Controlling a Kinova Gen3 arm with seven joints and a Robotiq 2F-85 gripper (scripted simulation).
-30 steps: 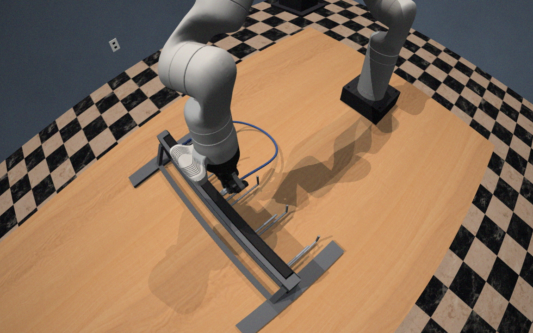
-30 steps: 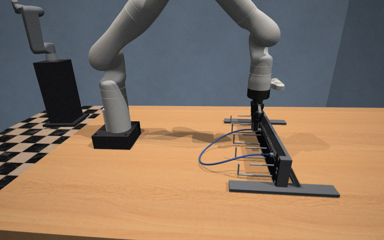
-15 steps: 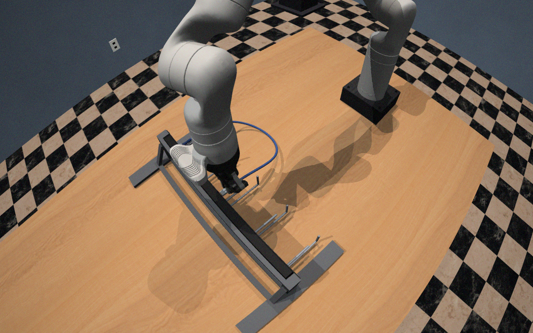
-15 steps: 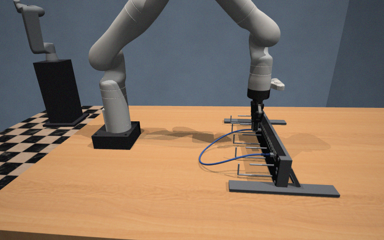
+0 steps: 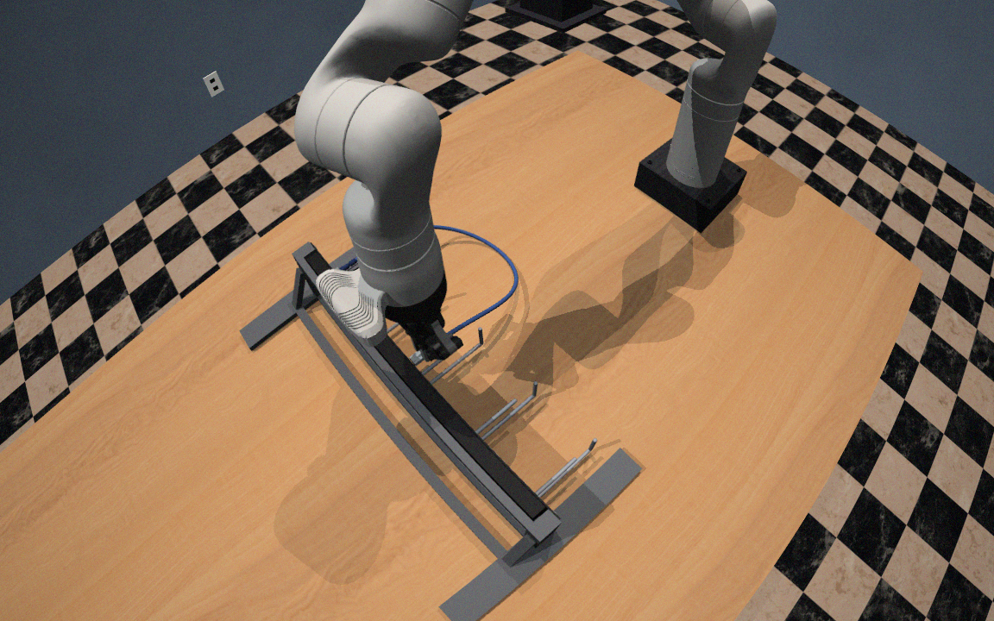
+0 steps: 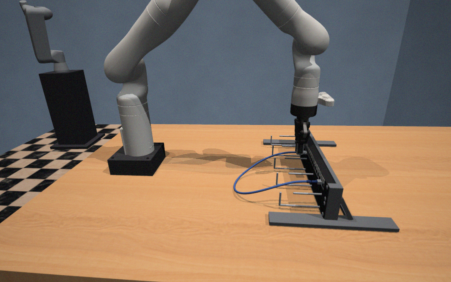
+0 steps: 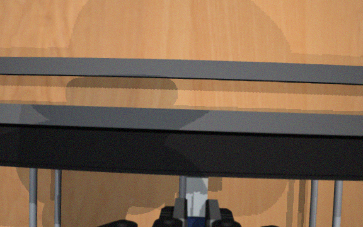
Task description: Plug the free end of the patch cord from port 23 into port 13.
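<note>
My hand is 10 mm short of the plug and 10 mm above it.
</note>
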